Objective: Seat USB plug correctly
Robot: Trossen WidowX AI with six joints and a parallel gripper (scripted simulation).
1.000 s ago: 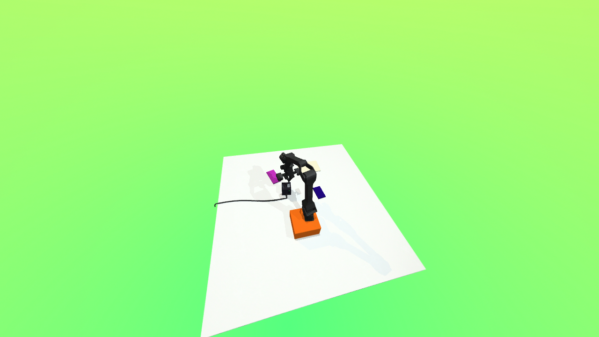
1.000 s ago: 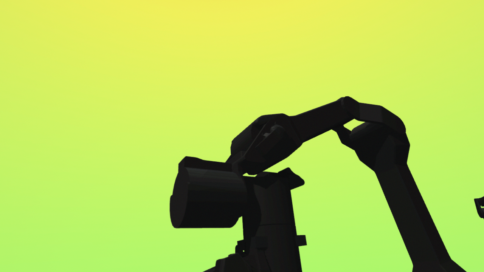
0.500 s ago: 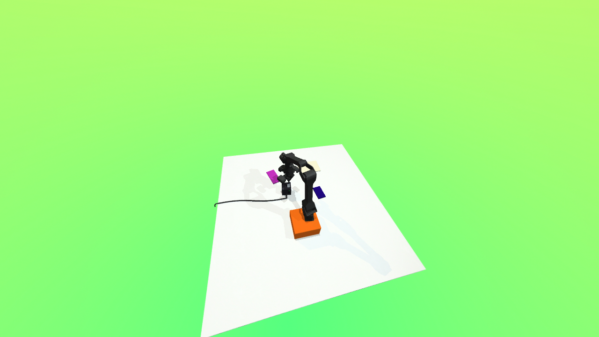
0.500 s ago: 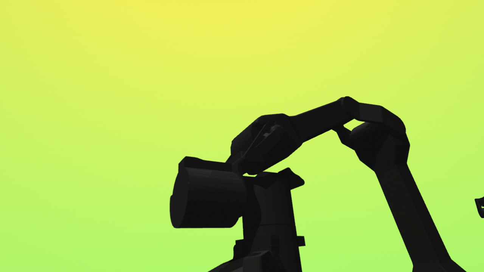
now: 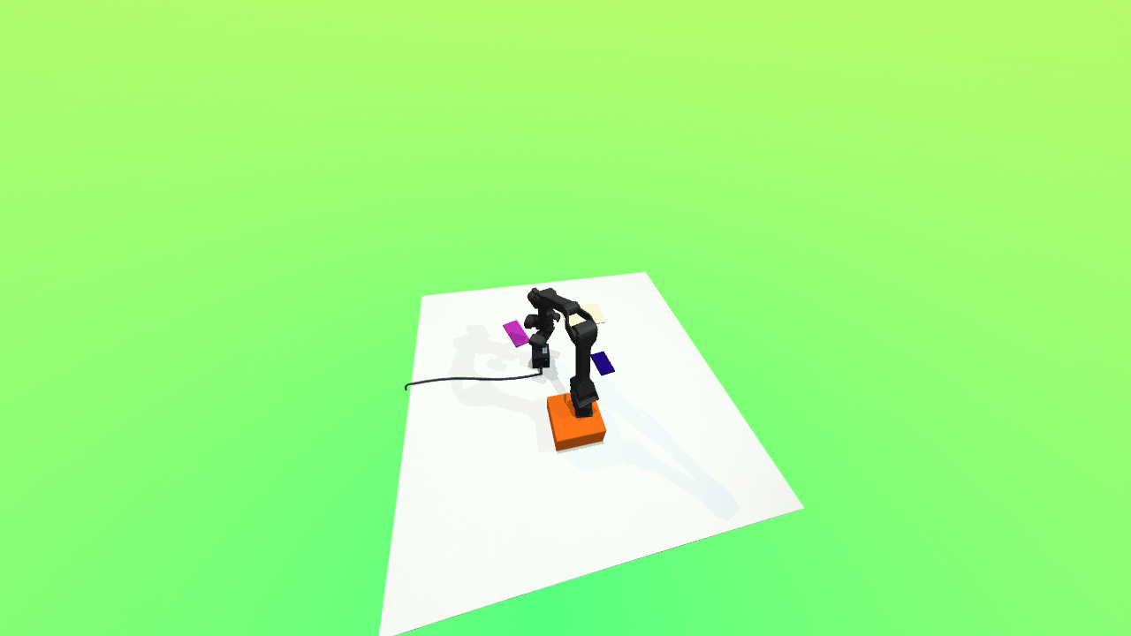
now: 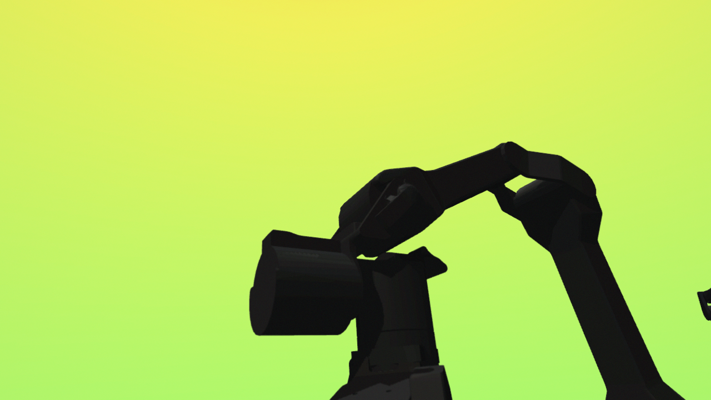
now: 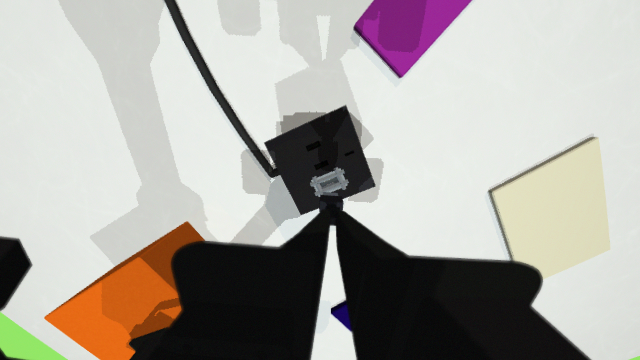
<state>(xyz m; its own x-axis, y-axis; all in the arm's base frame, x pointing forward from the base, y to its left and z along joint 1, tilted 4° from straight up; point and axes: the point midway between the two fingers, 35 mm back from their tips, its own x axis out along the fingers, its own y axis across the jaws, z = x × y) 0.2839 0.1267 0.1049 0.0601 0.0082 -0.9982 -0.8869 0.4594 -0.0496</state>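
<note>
Now: the dark USB plug 20 mm below my gripper tip. Also, from my gripper tip: dark blue patch (30 mm behind, 260 mm to the right, 130 mm below); cream patch (280 mm ahead, 210 mm to the right, 130 mm below); magenta flat plate (170 mm ahead, 130 mm to the left, 130 mm below).
</note>
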